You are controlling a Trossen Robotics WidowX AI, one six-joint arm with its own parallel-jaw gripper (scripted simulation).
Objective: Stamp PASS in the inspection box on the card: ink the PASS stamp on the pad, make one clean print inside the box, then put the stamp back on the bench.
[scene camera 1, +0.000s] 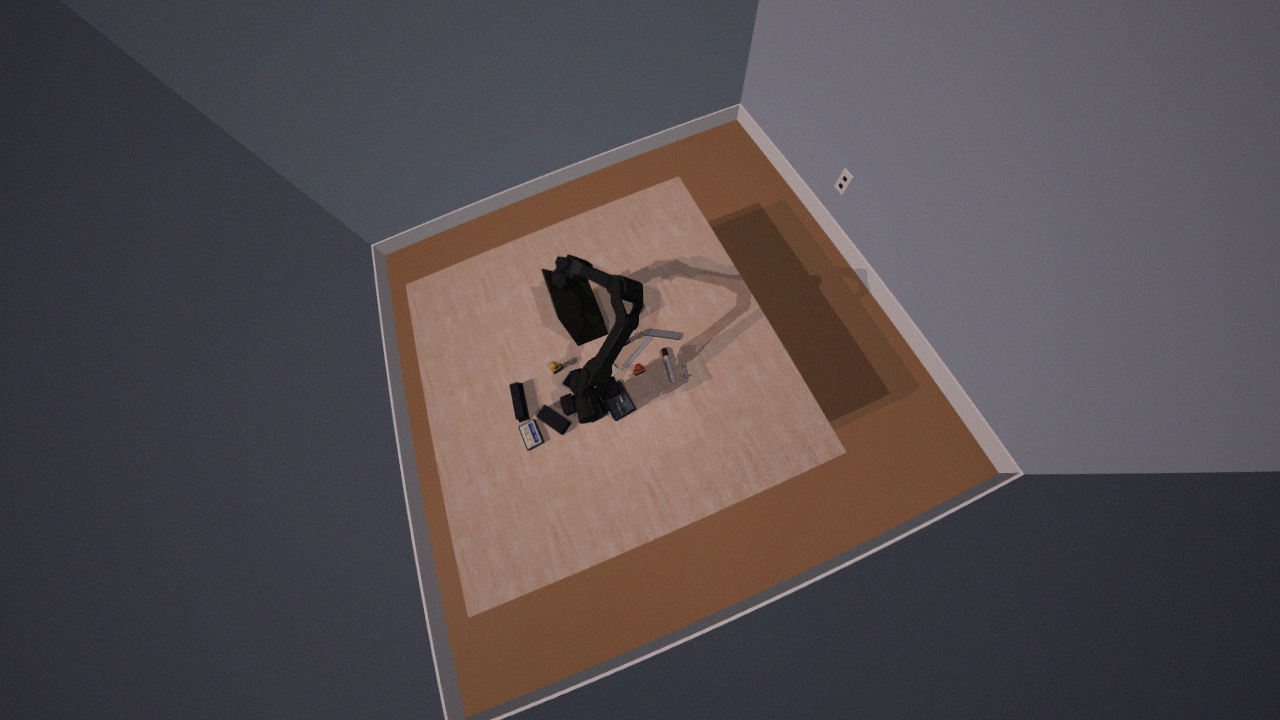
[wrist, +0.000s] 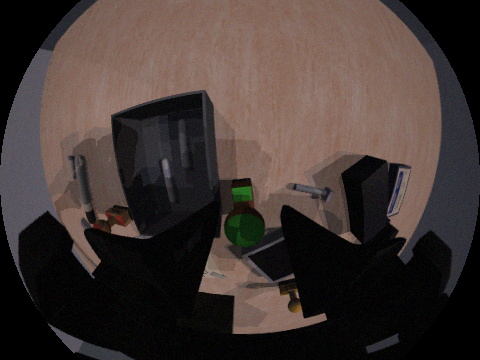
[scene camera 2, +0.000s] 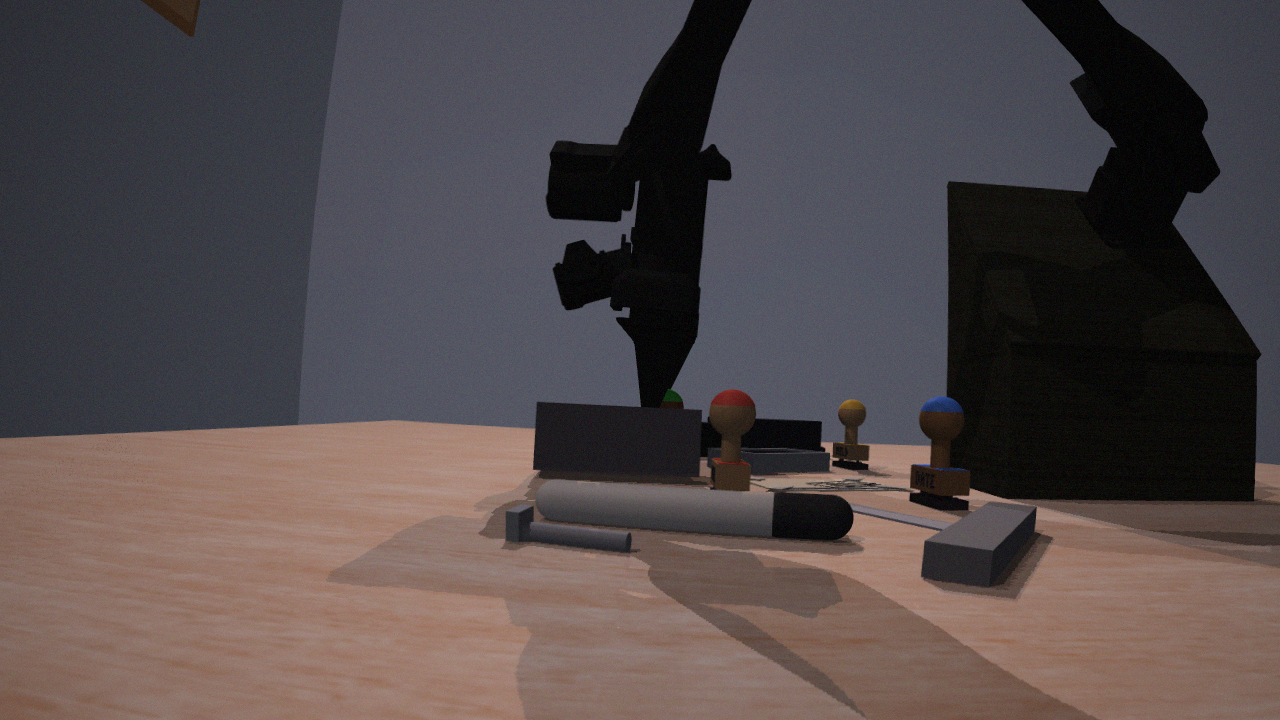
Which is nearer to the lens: the red-topped stamp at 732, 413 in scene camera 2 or the grey bar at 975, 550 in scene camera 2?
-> The grey bar.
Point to a marker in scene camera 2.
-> At 822, 517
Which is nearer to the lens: the blue-topped date stamp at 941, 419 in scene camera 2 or the grey bar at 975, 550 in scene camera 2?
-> The grey bar.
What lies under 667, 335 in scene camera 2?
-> The gripper.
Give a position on a green-topped pass stamp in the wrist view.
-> At 244, 226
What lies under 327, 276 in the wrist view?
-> The gripper.
